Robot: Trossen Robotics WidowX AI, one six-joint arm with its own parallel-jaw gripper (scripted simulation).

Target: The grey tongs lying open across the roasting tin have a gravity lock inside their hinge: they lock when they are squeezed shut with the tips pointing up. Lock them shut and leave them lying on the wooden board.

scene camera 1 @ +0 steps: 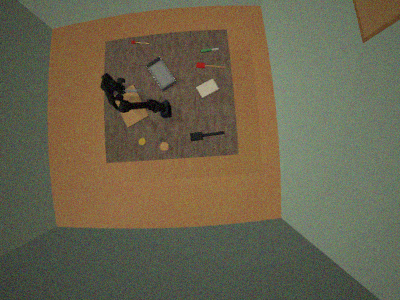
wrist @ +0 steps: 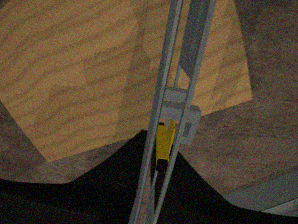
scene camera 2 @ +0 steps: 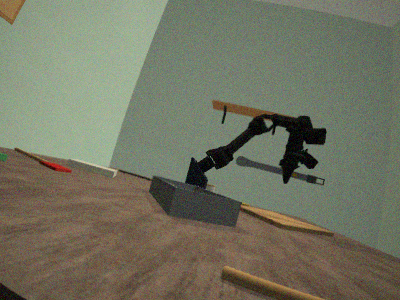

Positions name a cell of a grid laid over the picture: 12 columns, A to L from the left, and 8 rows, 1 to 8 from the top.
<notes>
In view: the gripper (scene camera 2: I5) and a wooden board (scene camera 2: I6).
The gripper also shows in the wrist view (wrist: G5). The wooden board also shows in the wrist view (wrist: D3).
</notes>
